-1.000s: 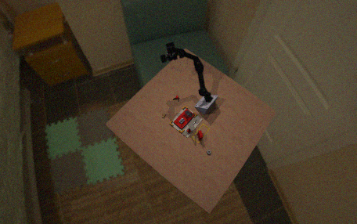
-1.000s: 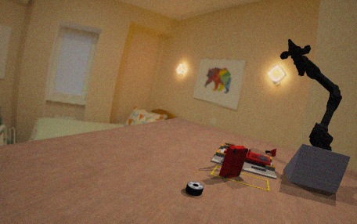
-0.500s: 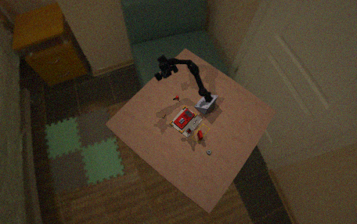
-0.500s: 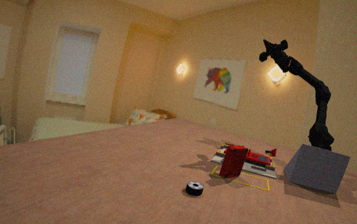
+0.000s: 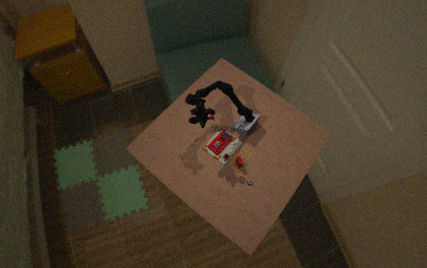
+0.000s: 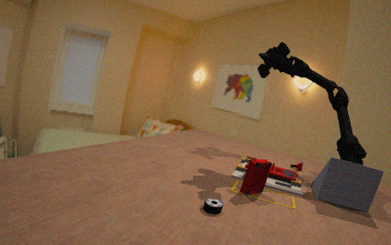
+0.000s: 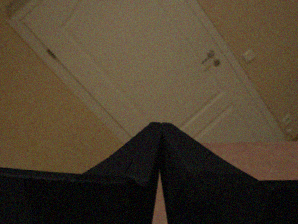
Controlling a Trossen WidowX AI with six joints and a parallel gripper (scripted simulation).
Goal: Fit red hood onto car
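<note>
The red hood is 90 mm behind my gripper tip, 290 mm to the left of it and 410 mm below it. The rest, counted from my gripper tip: black wheel (20 mm behind, 450 mm to the left, 440 mm below).
</note>
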